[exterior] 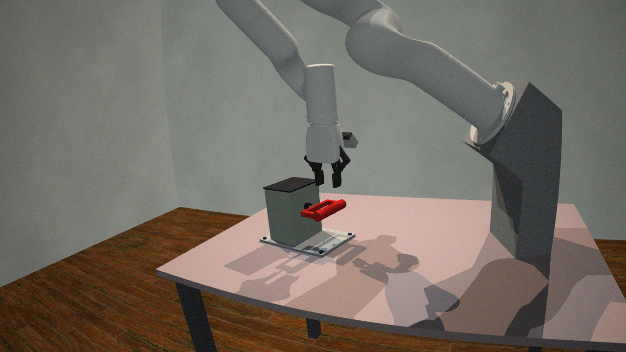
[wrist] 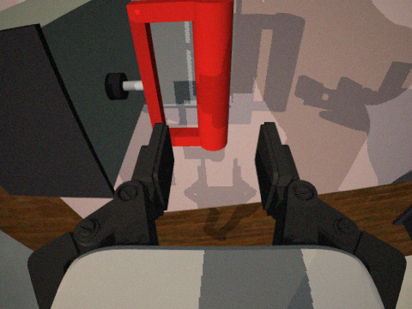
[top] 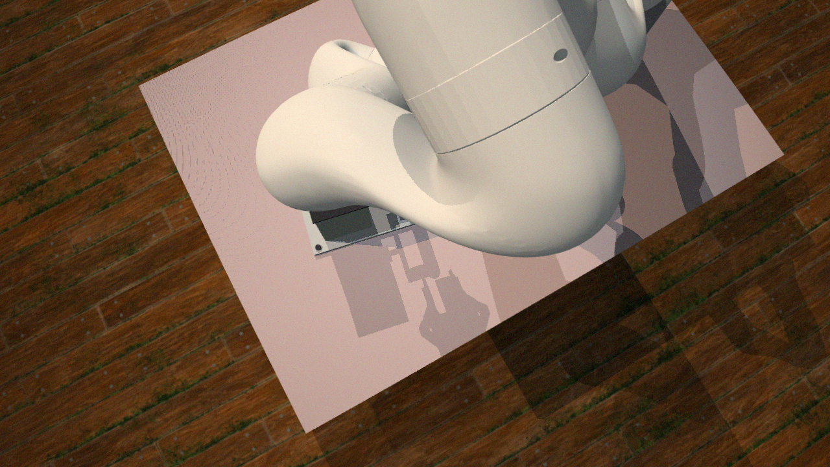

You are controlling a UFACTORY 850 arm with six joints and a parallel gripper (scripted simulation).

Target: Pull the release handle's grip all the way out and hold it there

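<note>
Right now my hand is 10 cm short of the base plate, 1 cm to the right of it and 19 cm above it.
</note>
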